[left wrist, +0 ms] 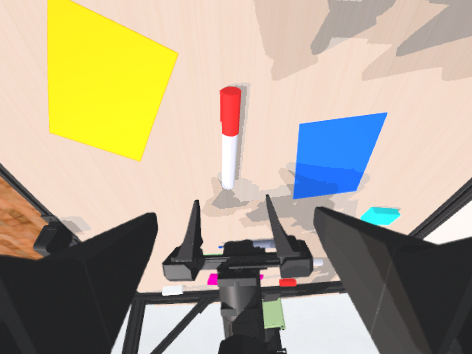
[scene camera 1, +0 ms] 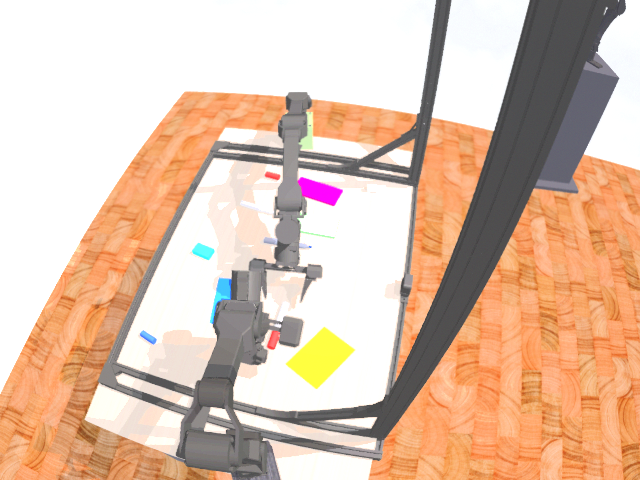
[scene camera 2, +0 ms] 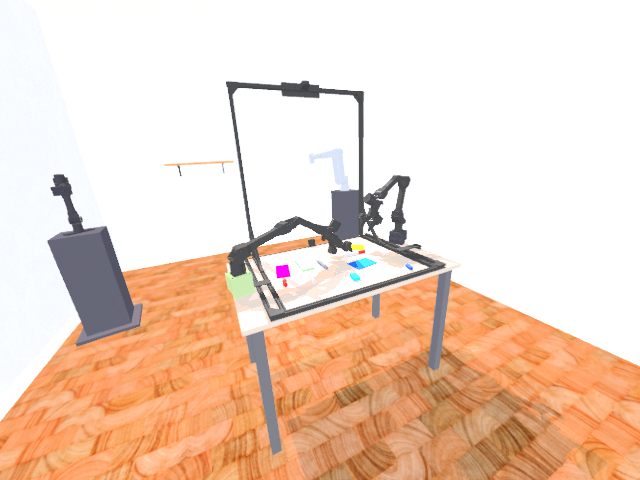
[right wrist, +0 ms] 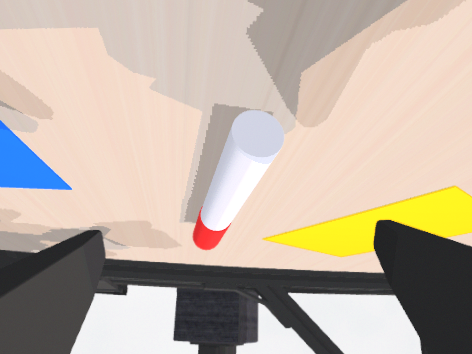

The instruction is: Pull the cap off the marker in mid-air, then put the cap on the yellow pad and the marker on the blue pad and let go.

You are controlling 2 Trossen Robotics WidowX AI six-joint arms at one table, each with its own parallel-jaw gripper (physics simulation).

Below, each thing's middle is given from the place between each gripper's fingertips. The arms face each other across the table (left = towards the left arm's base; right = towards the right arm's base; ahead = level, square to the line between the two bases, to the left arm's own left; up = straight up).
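From my left hand, the white marker (right wrist: 256,137) is 7 cm to the right, 1 cm behind and 15 cm below. Also from my left hand, the blue pad (left wrist: 332,155) is 13 cm ahead, 14 cm to the right and 15 cm below, and the yellow pad (scene camera 1: 325,352) is 12 cm behind, 1 cm to the left and 15 cm below. The magenta pad (scene camera 1: 321,192), from my left hand, is 57 cm to the right, 8 cm behind and 15 cm below.
From my right hand, the white marker is 60 mm to the left, 10 mm ahead and 30 mm below. The blue pad, from my right hand, is 10 mm to the right, 150 mm ahead and 40 mm below. From my right hand the yellow pad is 140 mm to the left, 110 mm behind and 40 mm below, and from my right hand the magenta pad is 440 mm to the right, 60 mm behind and 40 mm below.
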